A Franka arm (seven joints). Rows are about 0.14 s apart.
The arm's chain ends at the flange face. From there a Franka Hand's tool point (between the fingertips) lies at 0.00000 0.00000 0.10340 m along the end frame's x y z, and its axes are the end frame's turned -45 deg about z.
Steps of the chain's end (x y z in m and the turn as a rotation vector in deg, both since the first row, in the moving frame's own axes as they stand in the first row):
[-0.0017, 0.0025, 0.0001, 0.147, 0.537, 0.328]
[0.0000, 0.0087, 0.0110, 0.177, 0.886, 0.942]
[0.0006, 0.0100, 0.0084, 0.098, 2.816, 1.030]
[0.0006, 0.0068, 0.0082, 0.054, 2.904, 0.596]
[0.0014, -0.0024, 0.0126, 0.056, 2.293, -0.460]
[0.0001, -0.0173, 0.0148, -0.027, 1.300, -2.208]
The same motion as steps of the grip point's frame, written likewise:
[-0.0021, 0.0011, 0.0001, -0.276, 0.484, 0.328]
[-0.0048, 0.0071, 0.0110, -0.501, 0.752, 0.942]
[-0.0030, 0.0110, 0.0083, -1.922, 2.061, 1.030]
[-0.0006, 0.0089, 0.0081, -2.015, 2.092, 0.596]
[0.0057, 0.0021, 0.0125, -1.582, 1.661, -0.460]
[0.0140, -0.0105, 0.0148, -0.938, 0.900, -2.208]

